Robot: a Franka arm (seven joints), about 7 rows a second.
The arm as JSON. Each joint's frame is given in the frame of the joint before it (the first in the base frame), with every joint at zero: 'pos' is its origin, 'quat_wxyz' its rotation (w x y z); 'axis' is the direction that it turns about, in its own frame. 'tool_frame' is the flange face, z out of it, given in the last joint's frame.
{
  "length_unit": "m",
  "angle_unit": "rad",
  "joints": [
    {
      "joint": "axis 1",
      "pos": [
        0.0,
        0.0,
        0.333
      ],
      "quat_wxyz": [
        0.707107,
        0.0,
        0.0,
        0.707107
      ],
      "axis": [
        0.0,
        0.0,
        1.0
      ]
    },
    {
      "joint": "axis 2",
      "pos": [
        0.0,
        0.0,
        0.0
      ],
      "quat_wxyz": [
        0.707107,
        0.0,
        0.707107,
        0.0
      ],
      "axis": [
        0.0,
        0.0,
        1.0
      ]
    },
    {
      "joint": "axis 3",
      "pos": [
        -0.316,
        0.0,
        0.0
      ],
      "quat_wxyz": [
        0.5,
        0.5,
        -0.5,
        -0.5
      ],
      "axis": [
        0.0,
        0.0,
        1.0
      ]
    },
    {
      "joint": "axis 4",
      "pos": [
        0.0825,
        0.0,
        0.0
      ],
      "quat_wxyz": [
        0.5,
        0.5,
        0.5,
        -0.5
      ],
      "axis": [
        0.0,
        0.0,
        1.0
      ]
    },
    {
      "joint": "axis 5",
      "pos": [
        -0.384,
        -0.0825,
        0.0
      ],
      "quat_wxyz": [
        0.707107,
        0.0,
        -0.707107,
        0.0
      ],
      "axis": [
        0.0,
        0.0,
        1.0
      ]
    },
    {
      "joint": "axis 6",
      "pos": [
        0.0,
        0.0,
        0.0
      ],
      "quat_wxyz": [
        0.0,
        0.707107,
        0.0,
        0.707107
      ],
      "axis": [
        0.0,
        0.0,
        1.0
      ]
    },
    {
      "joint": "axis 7",
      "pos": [
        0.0,
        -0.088,
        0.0
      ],
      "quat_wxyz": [
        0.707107,
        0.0,
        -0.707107,
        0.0
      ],
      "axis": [
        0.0,
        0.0,
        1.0
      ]
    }
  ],
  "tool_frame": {
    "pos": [
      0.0,
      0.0,
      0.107
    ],
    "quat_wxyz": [
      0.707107,
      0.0,
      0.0,
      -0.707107
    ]
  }
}
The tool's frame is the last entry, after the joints.
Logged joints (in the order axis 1, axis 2, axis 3, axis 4, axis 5, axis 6, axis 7), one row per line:
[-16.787, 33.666, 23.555, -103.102, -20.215, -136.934, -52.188]
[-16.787, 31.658, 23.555, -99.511, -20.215, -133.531, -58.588]
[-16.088, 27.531, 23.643, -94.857, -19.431, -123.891, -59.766]
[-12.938, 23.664, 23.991, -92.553, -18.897, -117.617, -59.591]
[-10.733, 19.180, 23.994, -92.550, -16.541, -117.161, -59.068]
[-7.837, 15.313, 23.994, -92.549, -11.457, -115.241, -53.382]
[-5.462, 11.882, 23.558, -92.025, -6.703, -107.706, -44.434]
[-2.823, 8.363, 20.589, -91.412, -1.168, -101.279, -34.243]
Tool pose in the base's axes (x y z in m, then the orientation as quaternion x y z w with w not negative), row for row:
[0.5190, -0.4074, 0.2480, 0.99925, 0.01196, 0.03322, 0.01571]
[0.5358, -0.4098, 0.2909, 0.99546, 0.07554, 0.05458, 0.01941]
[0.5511, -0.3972, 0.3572, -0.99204, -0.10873, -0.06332, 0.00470]
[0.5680, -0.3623, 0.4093, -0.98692, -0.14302, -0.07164, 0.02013]
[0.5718, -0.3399, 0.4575, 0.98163, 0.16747, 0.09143, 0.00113]
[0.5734, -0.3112, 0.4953, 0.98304, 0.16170, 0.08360, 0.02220]
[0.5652, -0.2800, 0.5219, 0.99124, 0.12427, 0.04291, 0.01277]
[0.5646, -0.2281, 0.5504, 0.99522, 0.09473, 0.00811, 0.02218]
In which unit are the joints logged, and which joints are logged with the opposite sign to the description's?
The joints are logged in degrees. Opposite sign: axis 3, axis 5, axis 6.
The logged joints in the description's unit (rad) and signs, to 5 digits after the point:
[-0.29299, 0.58758, -0.41111, -1.79947, 0.35282, 2.38995, -0.91085]
[-0.29299, 0.55254, -0.41111, -1.73679, 0.35282, 2.33056, -1.02255]
[-0.28079, 0.48051, -0.41265, -1.65557, 0.33913, 2.16231, -1.04311]
[-0.22581, 0.41301, -0.41872, -1.61535, 0.32981, 2.05280, -1.04006]
[-0.18733, 0.33475, -0.41877, -1.61530, 0.28869, 2.04485, -1.03093]
[-0.13678, 0.26726, -0.41877, -1.61528, 0.19996, 2.01133, -0.93169]
[-0.09533, 0.20738, -0.41116, -1.60614, 0.11699, 1.87982, -0.77552]
[-0.04927, 0.14596, -0.35935, -1.59544, 0.02039, 1.76765, -0.59765]

